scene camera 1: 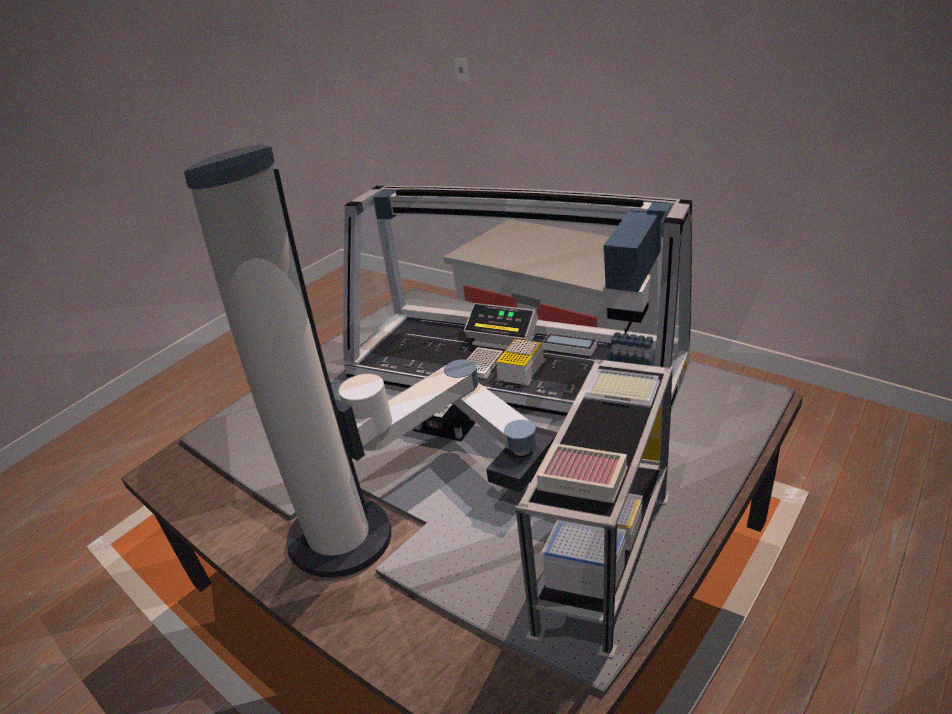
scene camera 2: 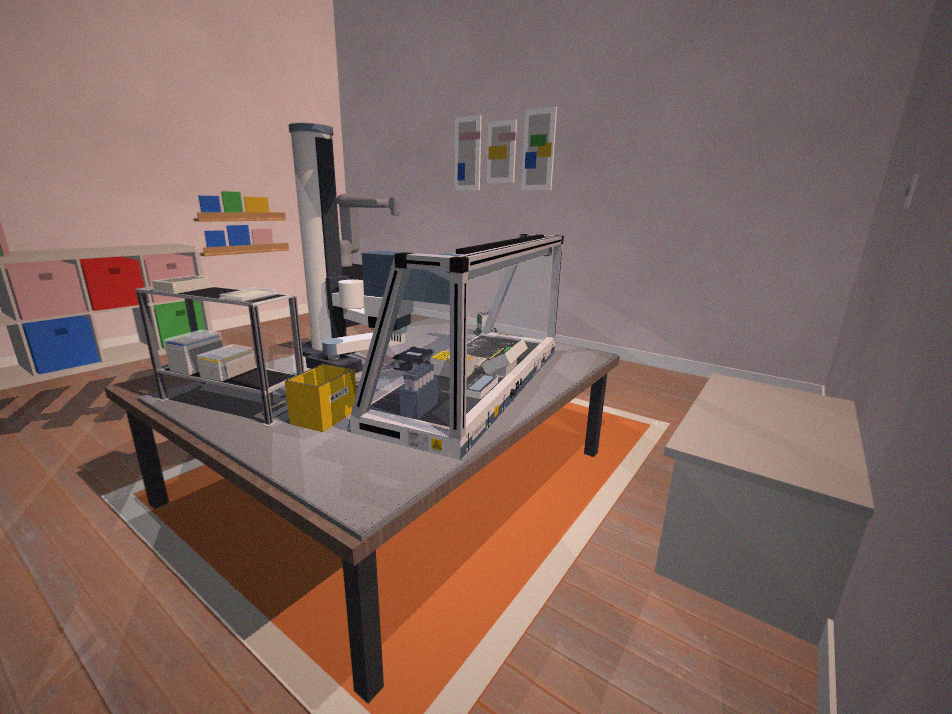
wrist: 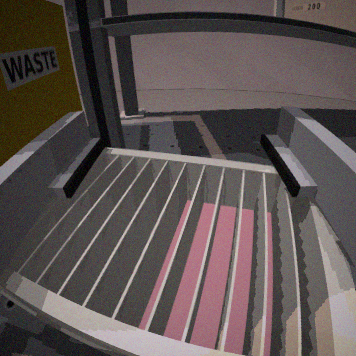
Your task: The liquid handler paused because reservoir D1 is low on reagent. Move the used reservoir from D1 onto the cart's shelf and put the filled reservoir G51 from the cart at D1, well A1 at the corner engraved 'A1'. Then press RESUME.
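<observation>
Yellow waste bin (scene camera 2: 317, 399), (wrist: 45, 87), visible together with my gripper (wrist: 180, 123). A pale plate (scene camera 1: 613, 386) is visible as well; in the wrist view the plate is out of frame.
</observation>
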